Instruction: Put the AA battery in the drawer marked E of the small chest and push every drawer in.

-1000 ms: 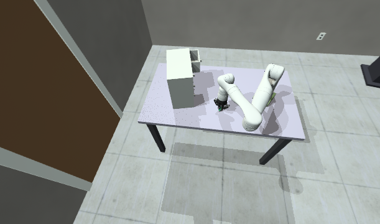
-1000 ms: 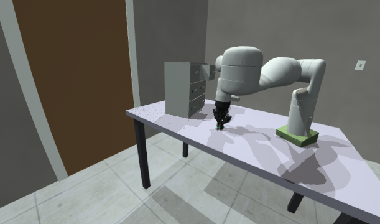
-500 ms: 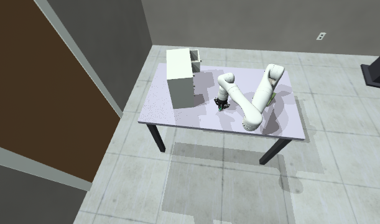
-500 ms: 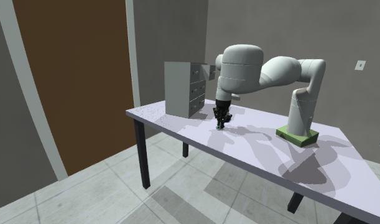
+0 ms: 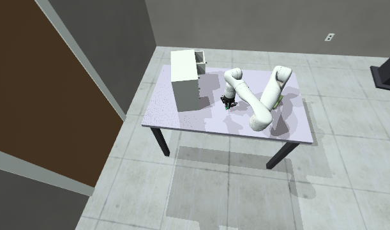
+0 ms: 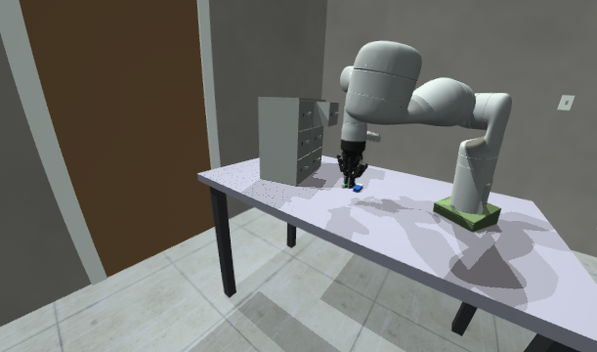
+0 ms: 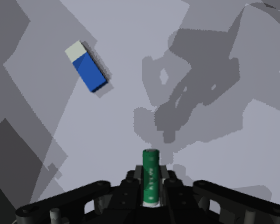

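Now: hand 5 cm short of the blue block, 14 cm to the left of it and 7 cm above it. Round my hand: drawer (32 cm ahead, 16 cm to the right, 17 cm above); then green AA battery (1 cm below).
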